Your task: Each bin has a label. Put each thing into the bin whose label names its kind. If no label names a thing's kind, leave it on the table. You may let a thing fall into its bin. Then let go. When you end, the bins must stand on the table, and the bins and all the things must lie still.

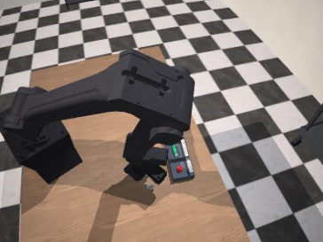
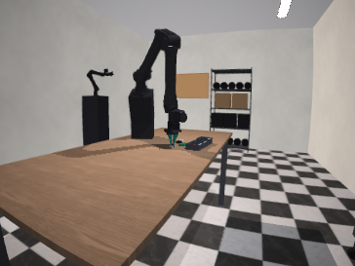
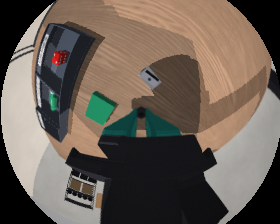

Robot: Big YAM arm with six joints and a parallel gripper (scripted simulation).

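Now: hand 10 mm above the small black piece. The rest, counted from my hand: black-and-white block 30 mm ahead, 100 mm to the left; then small white piece 20 mm ahead, 60 mm to the right; then flat green square 60 mm ahead, 20 mm to the left.
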